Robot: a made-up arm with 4 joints.
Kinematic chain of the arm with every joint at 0, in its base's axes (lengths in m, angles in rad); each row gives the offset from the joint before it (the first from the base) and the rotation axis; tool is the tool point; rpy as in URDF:
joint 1: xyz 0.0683 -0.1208 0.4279 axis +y
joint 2: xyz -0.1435 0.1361 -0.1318 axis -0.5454 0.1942 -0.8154
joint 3: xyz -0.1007 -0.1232 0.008 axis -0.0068 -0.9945 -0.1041
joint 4: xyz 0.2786 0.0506 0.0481 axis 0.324 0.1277 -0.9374
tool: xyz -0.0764 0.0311 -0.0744 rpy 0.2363 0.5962 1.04
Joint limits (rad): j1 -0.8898..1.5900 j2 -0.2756..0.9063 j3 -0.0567..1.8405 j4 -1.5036..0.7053
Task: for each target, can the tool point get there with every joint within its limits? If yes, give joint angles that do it. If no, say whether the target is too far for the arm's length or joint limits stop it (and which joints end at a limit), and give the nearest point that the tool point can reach.
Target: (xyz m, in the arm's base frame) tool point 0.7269 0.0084 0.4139
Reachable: no: joint limits stop it (at a limit: joint 1, joint 2, joint 3, joint 4) | nearest point 0.2346 -0.0971 0.3646 | short by 0.506 m
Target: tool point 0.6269 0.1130 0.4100
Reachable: no: joint limits stop it (at a limit: joint 1, joint 2, joint 4) | nearest point 0.2628 0.0224 0.6246 | short by 0.432 m
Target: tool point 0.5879 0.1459 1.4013
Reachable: no: too far | nearest point 0.2394 0.0285 0.7484 | short by 0.749 m
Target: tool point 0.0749 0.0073 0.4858
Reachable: yes | joints 1.3558 0.3788 0.7554 0.5210
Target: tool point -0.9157 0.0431 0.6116
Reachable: no: too far | nearest point -0.2920 0.0001 0.4952 | short by 0.636 m
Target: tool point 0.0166 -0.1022 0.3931
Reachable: yes | joints -0.1042 0.0175 0.6156 -0.6463
